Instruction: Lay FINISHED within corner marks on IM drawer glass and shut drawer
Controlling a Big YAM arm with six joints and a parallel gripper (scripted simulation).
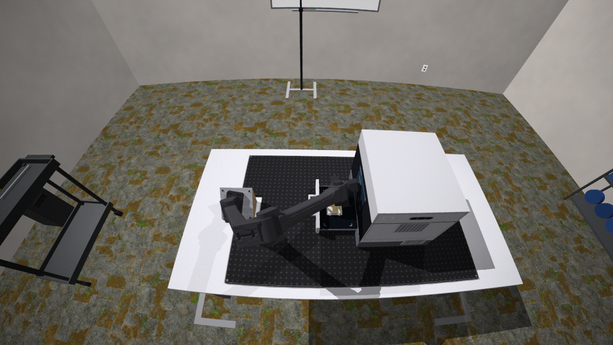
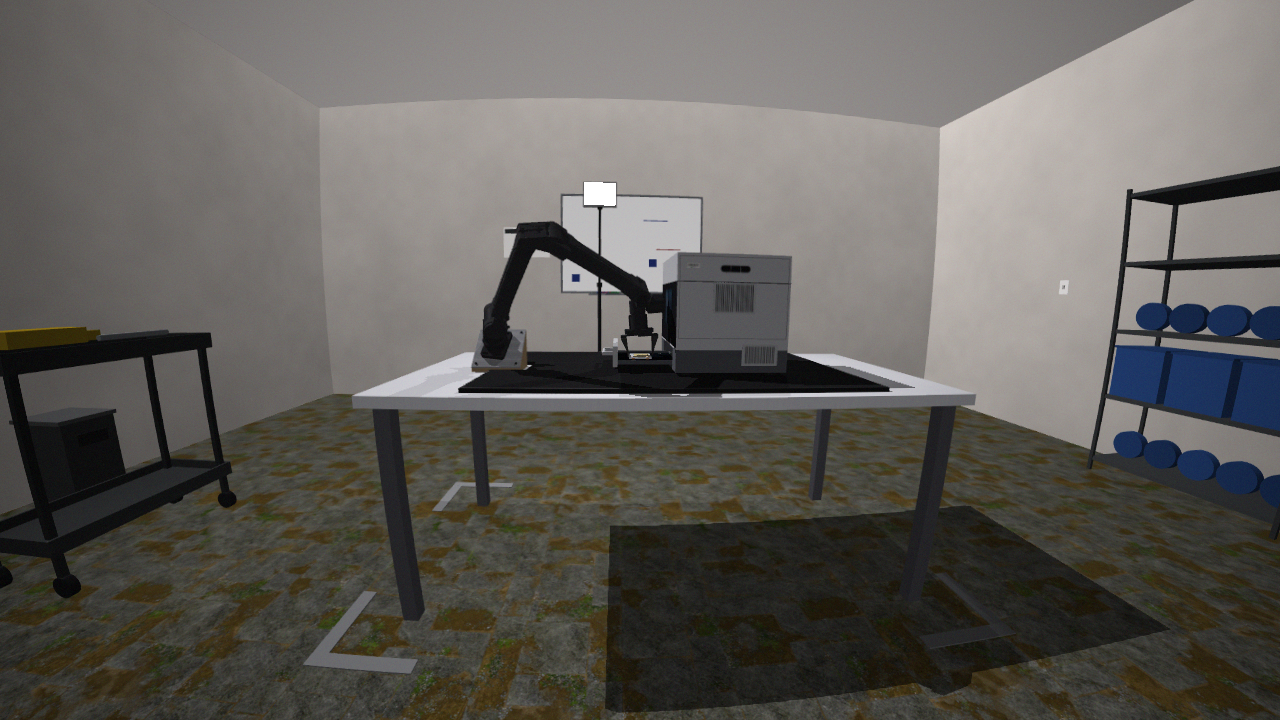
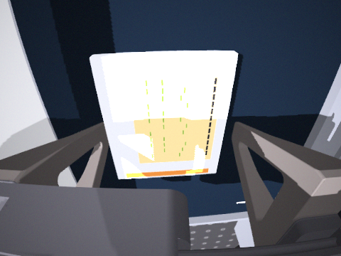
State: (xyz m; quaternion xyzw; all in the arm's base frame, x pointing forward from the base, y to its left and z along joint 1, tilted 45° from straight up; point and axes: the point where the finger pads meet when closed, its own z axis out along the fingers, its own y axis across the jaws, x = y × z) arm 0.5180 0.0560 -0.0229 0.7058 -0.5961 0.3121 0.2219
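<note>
Right now the finished cassette is 1 cm to the right of my hand and 1 cm below it. From my hand the other things lie so: imager drawer: 2 cm ahead.
</note>
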